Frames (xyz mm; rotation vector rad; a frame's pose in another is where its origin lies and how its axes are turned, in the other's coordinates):
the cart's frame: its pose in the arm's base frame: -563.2 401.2 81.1 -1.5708 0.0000 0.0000
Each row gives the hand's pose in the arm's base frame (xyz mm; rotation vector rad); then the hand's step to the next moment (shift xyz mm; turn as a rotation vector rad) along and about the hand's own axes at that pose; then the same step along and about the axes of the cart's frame.
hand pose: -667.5 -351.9 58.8 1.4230 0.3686 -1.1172
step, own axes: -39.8 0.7 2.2 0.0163 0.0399 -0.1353
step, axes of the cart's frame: -19.6 -32.1 13.3 0.0932 0.0155 0.1060
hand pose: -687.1 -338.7 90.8 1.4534 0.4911 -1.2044
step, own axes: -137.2 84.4 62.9 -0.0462 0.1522 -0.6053
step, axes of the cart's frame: -8.4 -168.6 -37.5 0.3486 -0.0208 0.5194
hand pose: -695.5 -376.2 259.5 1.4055 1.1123 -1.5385
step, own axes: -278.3 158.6 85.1 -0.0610 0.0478 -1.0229
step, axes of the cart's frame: 149.7 -261.0 -138.9 0.3911 -0.0405 0.9475
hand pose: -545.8 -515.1 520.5 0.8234 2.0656 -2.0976
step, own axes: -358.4 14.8 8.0 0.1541 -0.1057 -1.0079
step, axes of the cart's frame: 308.9 -138.9 -118.3 0.1385 -0.0866 1.0120
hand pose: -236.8 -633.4 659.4 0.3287 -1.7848 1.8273
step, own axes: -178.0 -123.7 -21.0 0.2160 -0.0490 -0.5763
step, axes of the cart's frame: 216.4 -6.0 -23.4 -0.0311 -0.1088 0.6069
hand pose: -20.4 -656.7 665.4 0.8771 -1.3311 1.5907
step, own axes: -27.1 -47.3 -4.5 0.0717 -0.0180 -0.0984
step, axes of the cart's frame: 54.1 7.5 2.6 -0.0097 -0.0538 0.1103
